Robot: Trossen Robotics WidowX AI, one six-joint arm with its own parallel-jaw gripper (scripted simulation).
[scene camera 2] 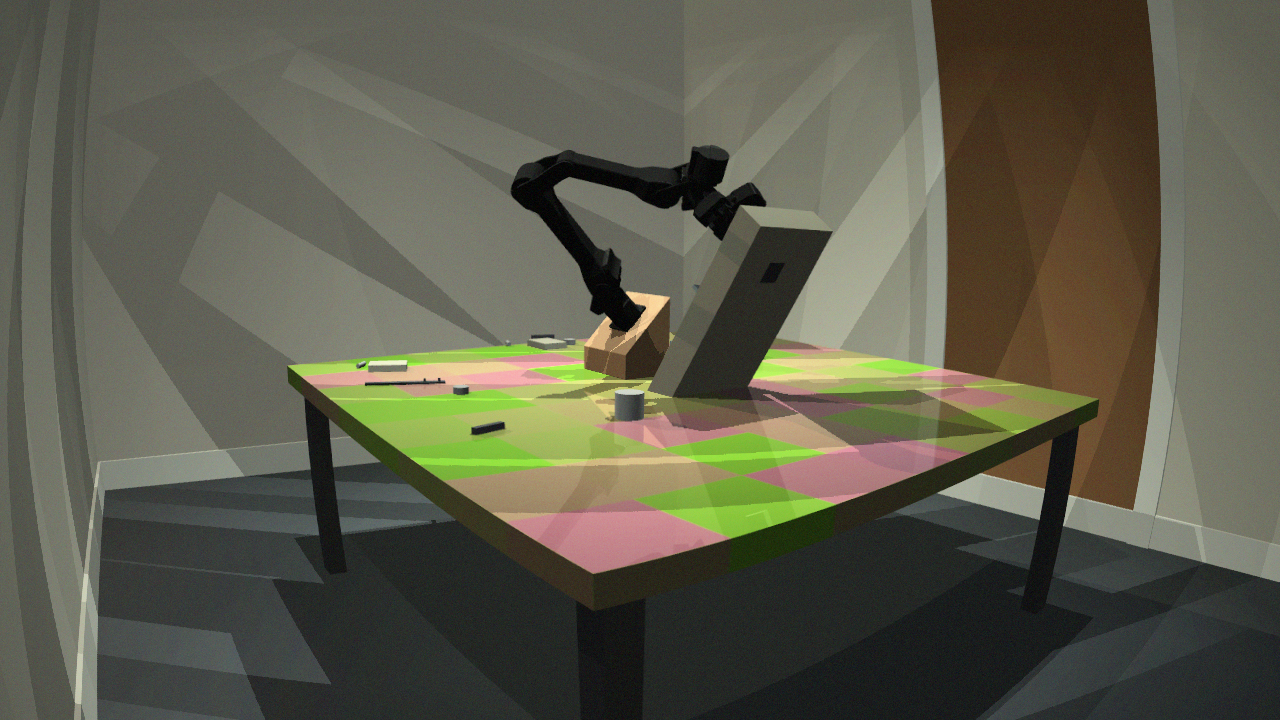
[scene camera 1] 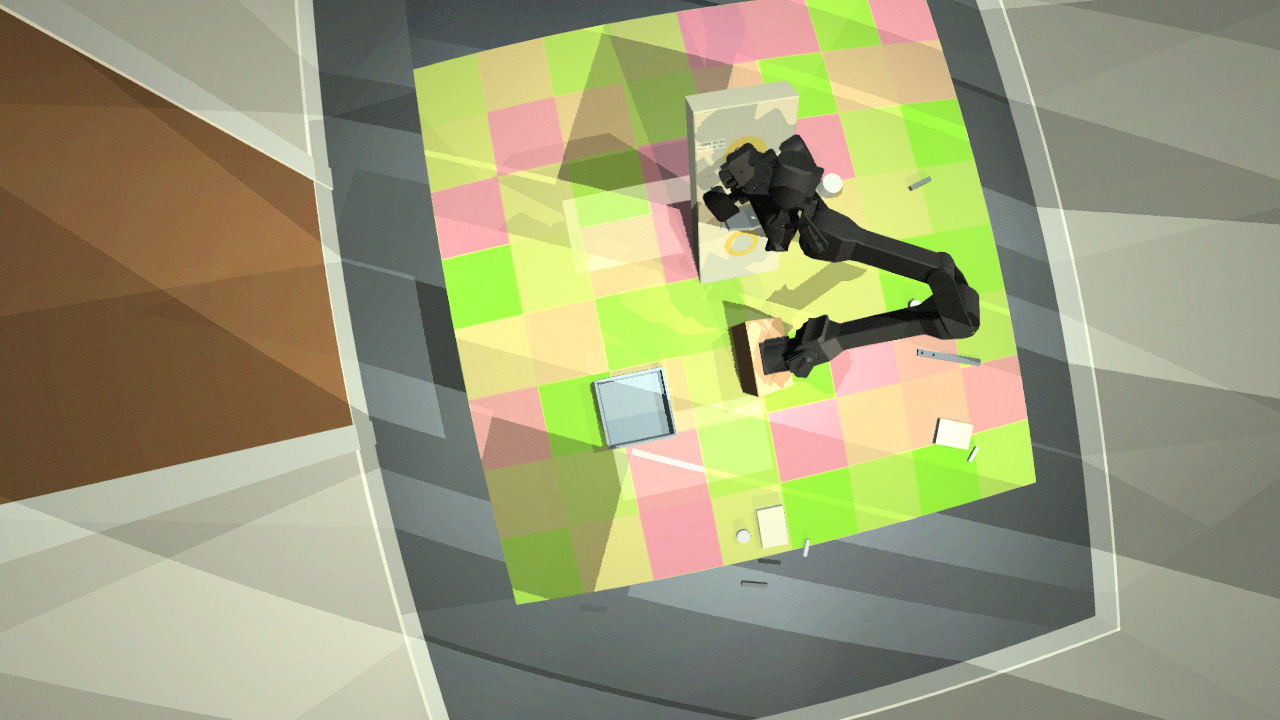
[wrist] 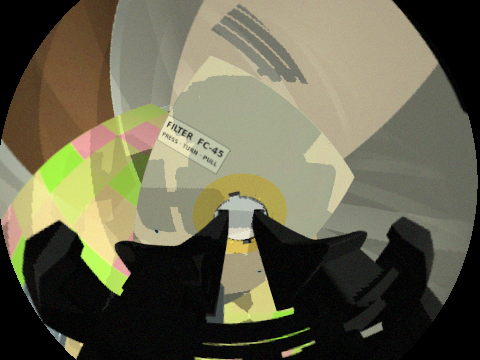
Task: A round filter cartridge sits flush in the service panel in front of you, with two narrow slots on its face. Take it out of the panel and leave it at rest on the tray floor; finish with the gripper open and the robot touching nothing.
My gripper shows in scene camera 2 [758, 256], in scene camera 1 and in the wrist view. One and the same spot on my gripper: [wrist: 333, 274] is [scene camera 1: 763, 160].
